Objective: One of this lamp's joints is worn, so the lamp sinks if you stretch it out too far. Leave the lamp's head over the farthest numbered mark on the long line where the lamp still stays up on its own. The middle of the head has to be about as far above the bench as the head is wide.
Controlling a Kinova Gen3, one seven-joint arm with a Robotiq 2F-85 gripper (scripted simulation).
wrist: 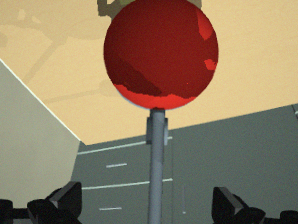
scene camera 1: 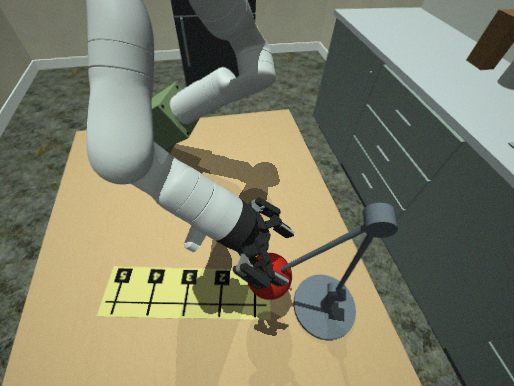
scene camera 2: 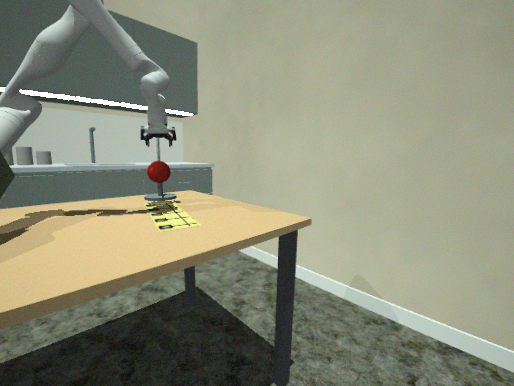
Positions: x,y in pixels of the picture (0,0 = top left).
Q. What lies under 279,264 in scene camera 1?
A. A lamp head.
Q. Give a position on a round grey base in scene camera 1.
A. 312,309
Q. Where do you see a lamp head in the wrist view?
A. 160,62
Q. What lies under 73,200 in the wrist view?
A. My gripper.
